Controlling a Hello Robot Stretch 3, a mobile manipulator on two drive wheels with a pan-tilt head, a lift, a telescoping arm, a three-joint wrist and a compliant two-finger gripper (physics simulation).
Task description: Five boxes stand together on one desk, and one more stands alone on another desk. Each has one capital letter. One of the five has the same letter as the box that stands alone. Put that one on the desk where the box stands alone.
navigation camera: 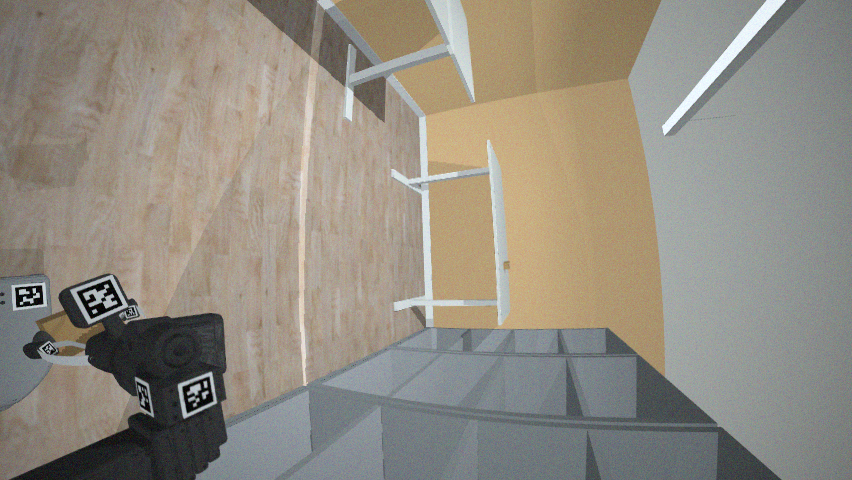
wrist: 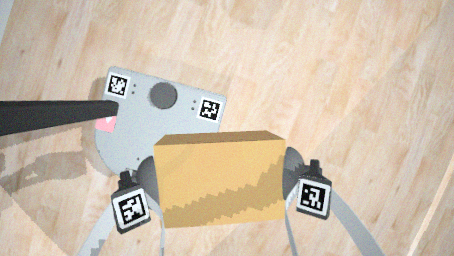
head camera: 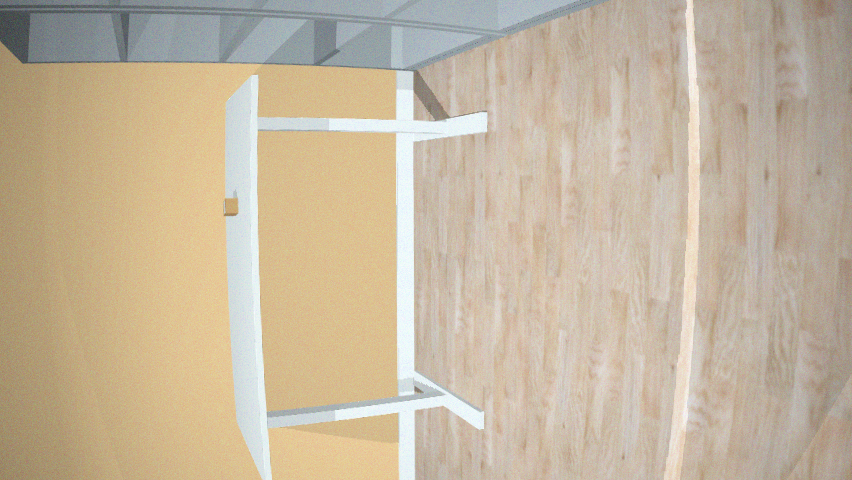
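Places are measured from the robot's base along level axes (x right, y down, z ahead), in millimetres.
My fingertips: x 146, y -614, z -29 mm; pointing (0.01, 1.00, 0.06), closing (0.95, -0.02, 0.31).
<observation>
Behind a point stands the place of what it marks.
A tan box (navigation camera: 56,326) {y -642, x 109, z -23 mm} (wrist: 220,187) is between the two fingertips of my gripper (navigation camera: 80,335) {y -614, x 146, z -29 mm} (wrist: 221,169) {y -614, x 146, z -29 mm}, which is shut on it. It is held near my base, above the floor; no letter shows on its visible faces. A small tan box (head camera: 231,206) {y -978, x 2626, z -163 mm} (navigation camera: 506,264) {y -978, x 2625, z -152 mm} stands alone on a white desk (head camera: 244,298) {y -950, x 2558, z 196 mm} (navigation camera: 497,208) {y -950, x 2504, z 339 mm} against the tan wall, well away from the gripper. Its letter cannot be read. The group of boxes does not show.
A grey shelf unit (head camera: 178,13) (navigation camera: 536,420) stands beside that desk. Part of another white desk (navigation camera: 460,35) {y -950, x 1618, z 1359 mm} shows at the top of the navigation view. My round-edged base (navigation camera: 17,351) {y -160, x 101, z -129 mm} (wrist: 145,122) is below the held box. A black bar (wrist: 55,116) shows at the left.
</observation>
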